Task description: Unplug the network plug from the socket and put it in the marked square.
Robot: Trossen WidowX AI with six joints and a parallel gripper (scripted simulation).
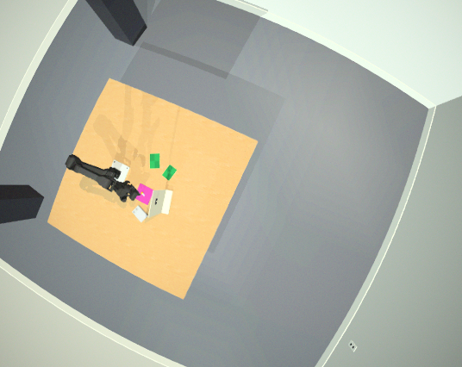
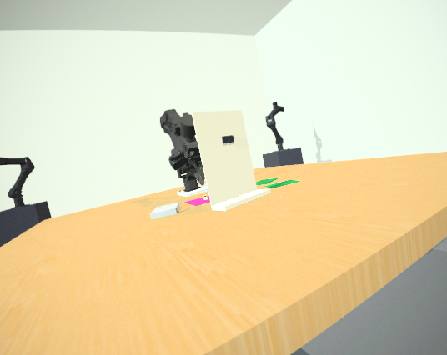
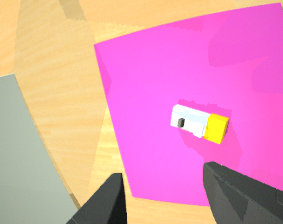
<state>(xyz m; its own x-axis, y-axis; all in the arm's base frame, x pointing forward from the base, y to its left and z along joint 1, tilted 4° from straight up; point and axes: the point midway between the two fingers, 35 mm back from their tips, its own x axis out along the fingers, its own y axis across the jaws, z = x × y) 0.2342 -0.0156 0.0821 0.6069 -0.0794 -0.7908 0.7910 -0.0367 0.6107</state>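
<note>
My gripper tip is 50 mm above the network plug. The rest, counted from my gripper tip: grey block (50 mm ahead, 140 mm to the right, 50 mm below); magenta marked square (10 mm ahead, 60 mm below); cream upright panel (170 mm ahead, 40 mm to the left, 50 mm above).
</note>
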